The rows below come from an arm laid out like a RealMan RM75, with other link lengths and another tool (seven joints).
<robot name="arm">
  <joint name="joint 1" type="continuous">
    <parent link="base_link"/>
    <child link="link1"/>
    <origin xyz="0 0 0.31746"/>
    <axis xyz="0 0 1"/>
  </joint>
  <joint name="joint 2" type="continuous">
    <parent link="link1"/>
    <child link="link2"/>
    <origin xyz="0 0 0"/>
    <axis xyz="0 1 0"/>
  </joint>
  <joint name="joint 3" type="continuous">
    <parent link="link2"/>
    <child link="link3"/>
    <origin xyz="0 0 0.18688"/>
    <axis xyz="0 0 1"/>
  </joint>
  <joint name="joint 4" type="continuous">
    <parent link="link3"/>
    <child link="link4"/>
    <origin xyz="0 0 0"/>
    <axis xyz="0 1 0"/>
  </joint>
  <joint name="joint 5" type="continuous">
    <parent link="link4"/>
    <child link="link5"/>
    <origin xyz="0 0 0.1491"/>
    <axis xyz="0 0 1"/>
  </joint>
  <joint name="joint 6" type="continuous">
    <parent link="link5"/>
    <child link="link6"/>
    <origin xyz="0 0 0"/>
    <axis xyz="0 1 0"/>
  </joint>
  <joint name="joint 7" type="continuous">
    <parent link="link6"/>
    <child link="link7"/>
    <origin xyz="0 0 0.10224"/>
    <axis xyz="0 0 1"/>
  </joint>
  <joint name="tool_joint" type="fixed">
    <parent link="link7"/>
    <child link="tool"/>
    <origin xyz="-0.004 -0.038 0.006" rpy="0 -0.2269 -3.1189"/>
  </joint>
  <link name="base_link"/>
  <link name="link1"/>
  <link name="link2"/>
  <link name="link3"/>
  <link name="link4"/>
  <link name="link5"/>
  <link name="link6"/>
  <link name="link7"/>
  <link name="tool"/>
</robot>
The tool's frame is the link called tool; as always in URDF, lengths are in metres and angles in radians. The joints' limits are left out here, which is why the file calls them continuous.
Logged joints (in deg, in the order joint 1, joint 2, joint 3, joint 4, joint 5, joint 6, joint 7), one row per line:
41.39, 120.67, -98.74, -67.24, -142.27, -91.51, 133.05
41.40, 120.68, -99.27, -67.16, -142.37, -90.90, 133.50
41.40, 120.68, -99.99, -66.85, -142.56, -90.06, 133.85
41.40, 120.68, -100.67, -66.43, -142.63, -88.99, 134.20
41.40, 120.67, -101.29, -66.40, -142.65, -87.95, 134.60
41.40, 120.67, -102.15, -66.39, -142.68, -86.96, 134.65
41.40, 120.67, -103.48, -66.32, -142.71, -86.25, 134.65
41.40, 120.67, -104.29, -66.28, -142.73, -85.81, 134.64
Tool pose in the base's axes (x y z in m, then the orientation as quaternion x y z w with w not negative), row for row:
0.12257, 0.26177, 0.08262, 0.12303, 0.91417, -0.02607, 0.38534
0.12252, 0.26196, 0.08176, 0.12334, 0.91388, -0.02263, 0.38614
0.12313, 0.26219, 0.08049, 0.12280, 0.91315, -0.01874, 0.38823
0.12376, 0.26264, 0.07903, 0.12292, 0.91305, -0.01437, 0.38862
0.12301, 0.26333, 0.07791, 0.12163, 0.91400, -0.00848, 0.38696
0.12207, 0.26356, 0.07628, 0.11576, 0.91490, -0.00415, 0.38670
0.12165, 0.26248, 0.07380, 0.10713, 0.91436, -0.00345, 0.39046
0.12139, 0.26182, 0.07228, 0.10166, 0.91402, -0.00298, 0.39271
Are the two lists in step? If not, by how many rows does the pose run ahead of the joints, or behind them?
They are in step.
